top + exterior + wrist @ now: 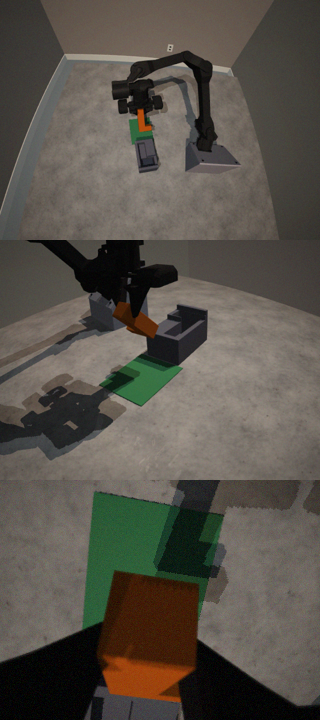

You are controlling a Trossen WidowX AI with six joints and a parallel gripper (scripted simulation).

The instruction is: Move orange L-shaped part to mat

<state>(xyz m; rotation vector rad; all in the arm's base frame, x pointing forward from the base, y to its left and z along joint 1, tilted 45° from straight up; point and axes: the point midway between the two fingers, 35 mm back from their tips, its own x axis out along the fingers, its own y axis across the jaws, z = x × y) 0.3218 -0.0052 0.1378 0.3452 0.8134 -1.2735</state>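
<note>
Now: gripper tip 17 cm above the green mat, 2 cm to the right of it and 1 cm past it. From my gripper tip the other things lie so: orange L-shaped part: 3 cm to the left, 3 cm below, 3 cm behind.
</note>
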